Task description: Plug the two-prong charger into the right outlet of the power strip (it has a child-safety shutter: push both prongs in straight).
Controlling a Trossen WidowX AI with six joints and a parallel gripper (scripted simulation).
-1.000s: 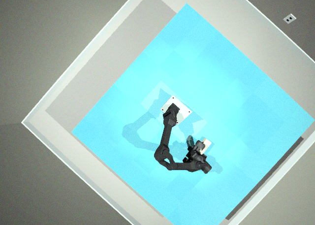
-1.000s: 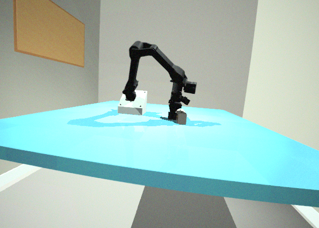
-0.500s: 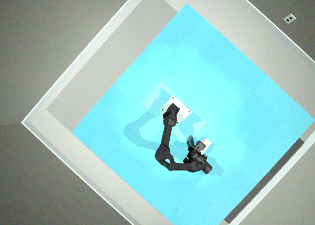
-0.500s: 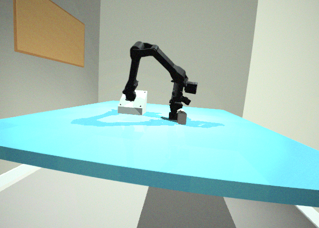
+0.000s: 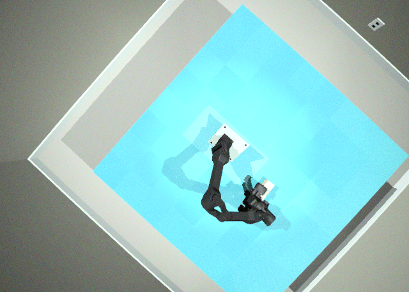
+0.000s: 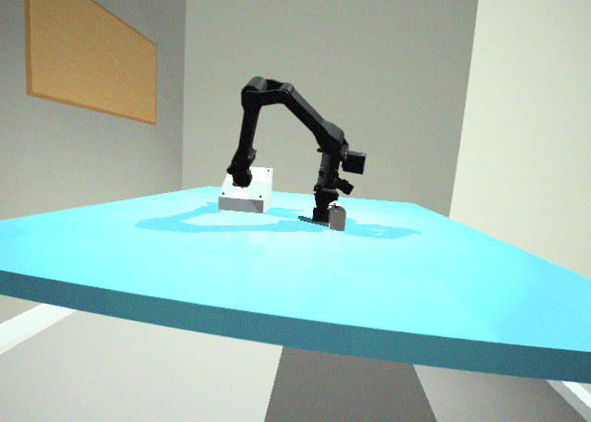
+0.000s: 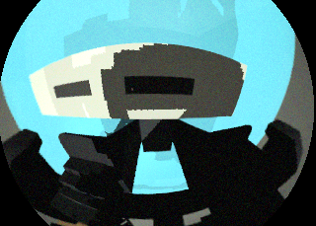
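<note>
Right now the dark charger is 2 cm ahead of my gripper tip and 1 cm above it.
</note>
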